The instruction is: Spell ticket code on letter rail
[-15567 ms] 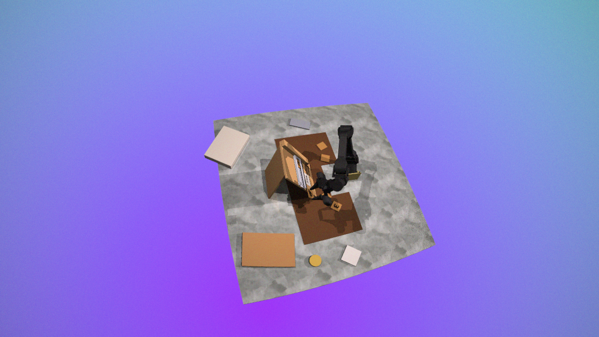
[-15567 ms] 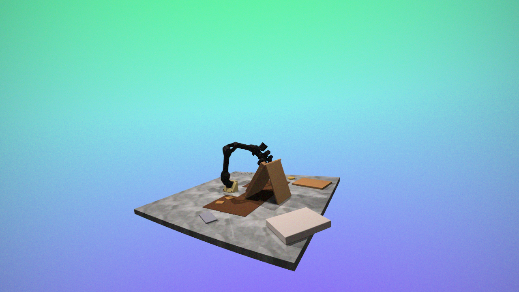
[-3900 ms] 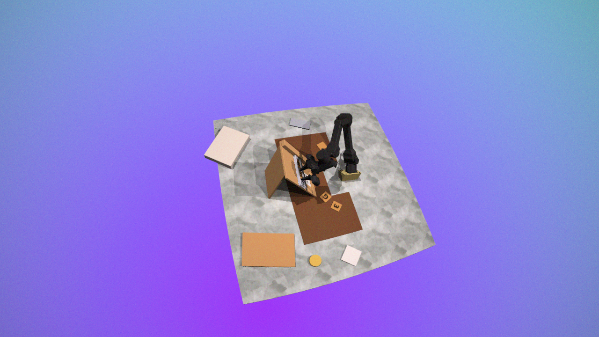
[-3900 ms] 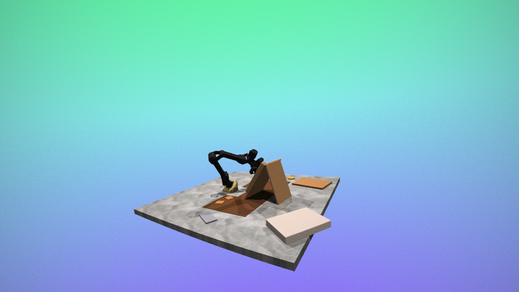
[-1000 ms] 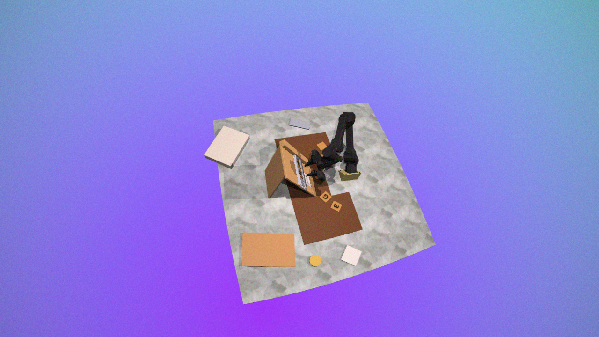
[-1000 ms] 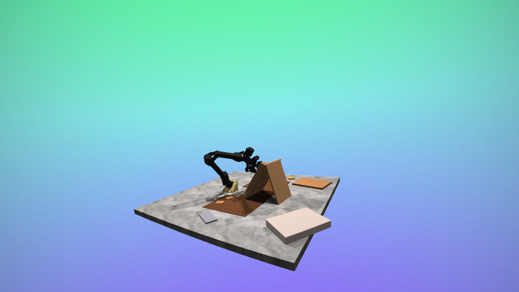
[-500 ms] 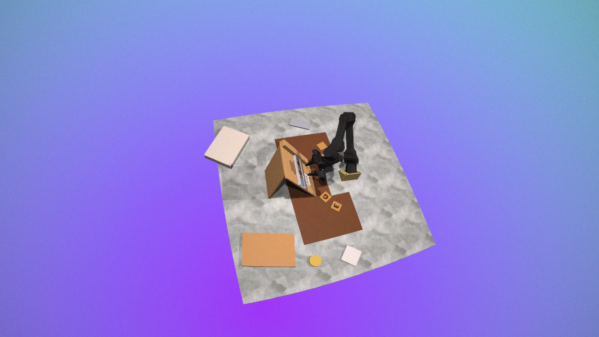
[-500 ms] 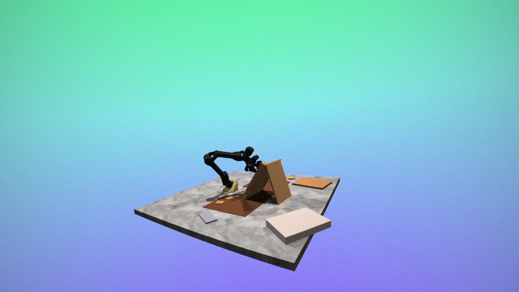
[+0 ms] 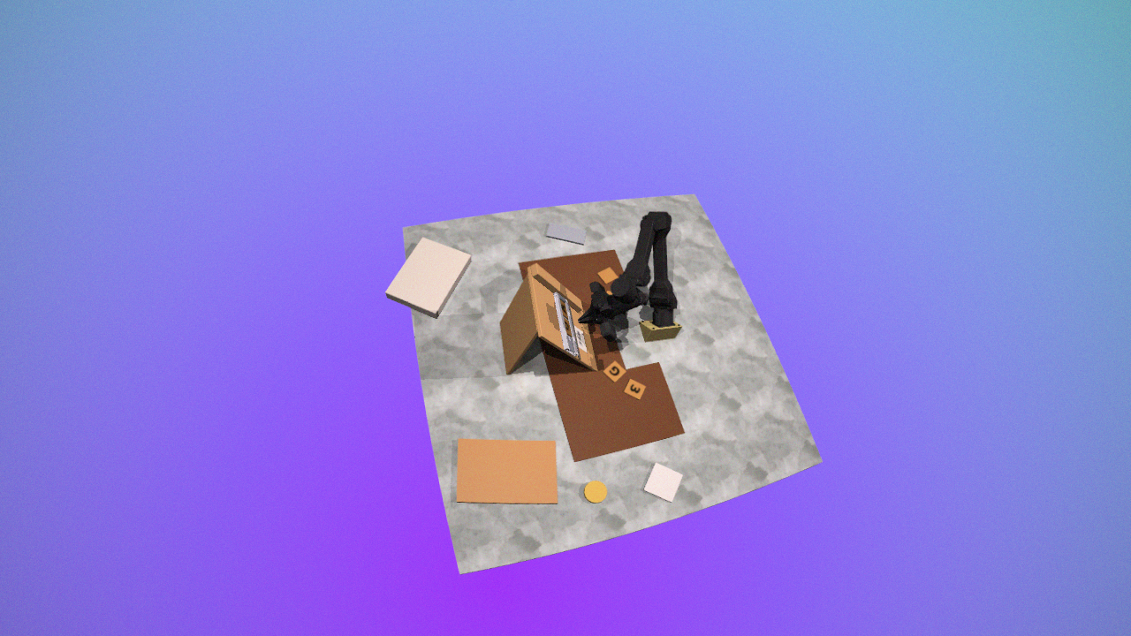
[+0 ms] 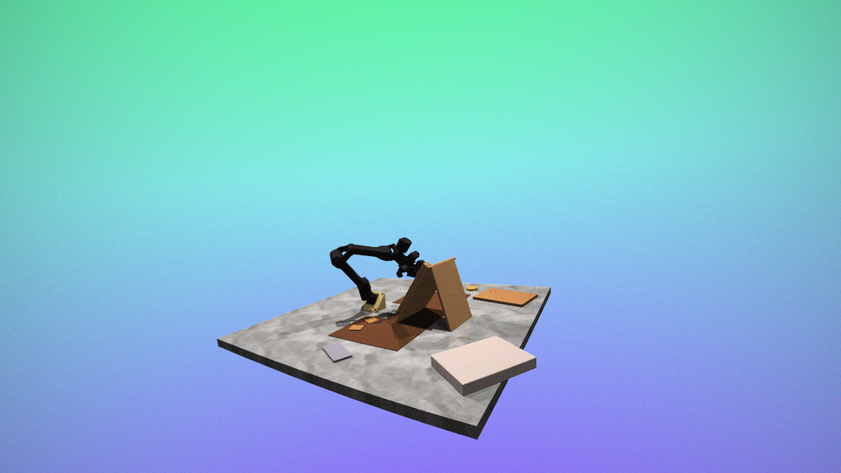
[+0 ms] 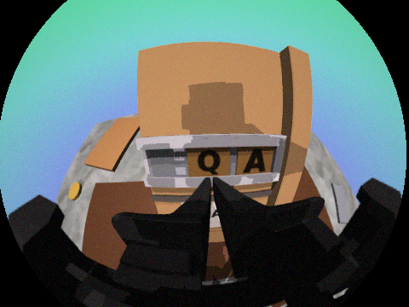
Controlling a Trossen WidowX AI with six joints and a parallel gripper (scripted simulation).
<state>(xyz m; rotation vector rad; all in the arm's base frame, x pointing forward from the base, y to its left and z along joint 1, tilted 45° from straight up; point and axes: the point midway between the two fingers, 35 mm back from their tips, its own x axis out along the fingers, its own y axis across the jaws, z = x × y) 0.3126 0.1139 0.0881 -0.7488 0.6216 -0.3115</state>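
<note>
The white ticket lies 20 mm behind my gripper tip and 100 mm below it. Round my gripper tip: orange panel 290 mm ahead, 380 mm to the left, 180 mm below; then brown mat 130 mm behind, 10 mm to the right, 190 mm below; then yellow disc 40 mm ahead, 500 mm to the left, 180 mm below.
</note>
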